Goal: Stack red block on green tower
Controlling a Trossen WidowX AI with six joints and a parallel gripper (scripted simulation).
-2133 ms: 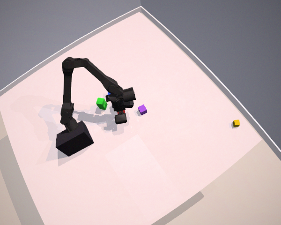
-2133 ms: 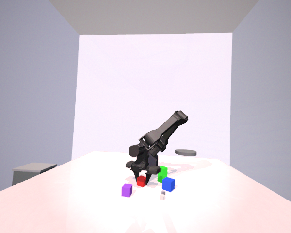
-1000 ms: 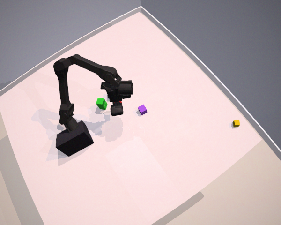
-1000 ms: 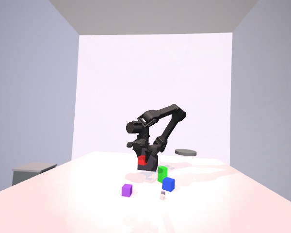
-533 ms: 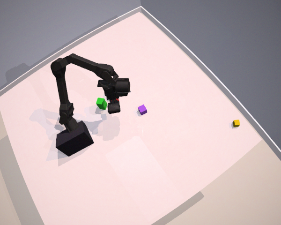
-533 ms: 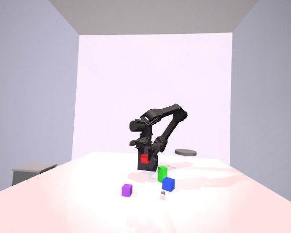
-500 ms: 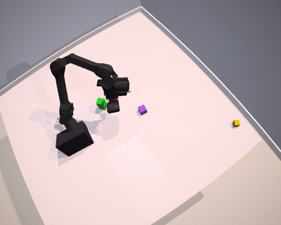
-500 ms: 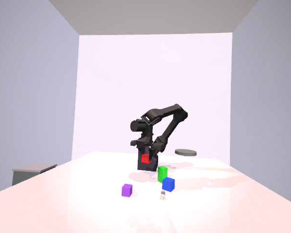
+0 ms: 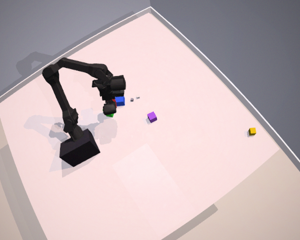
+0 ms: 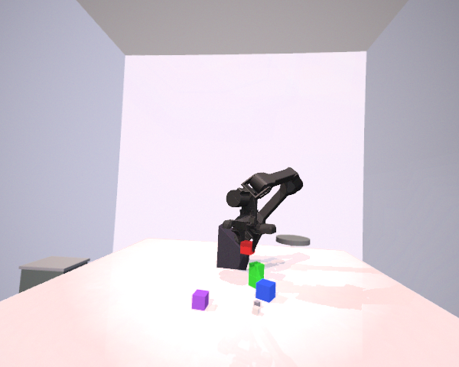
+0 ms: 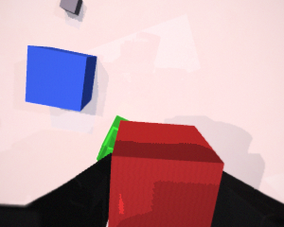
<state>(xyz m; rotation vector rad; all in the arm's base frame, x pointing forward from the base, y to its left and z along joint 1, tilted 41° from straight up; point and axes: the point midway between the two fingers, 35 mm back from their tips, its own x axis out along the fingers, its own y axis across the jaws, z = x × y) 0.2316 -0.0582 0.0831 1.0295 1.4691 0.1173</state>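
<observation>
My gripper tip is now 110 mm above the blue block, 60 mm to the right of it and 60 mm short of it. Also, from my gripper tip: red block 10 mm above; then purple block 150 mm to the right, 130 mm ahead, 110 mm below; then yellow block 580 mm to the right, 470 mm ahead, 110 mm below.
</observation>
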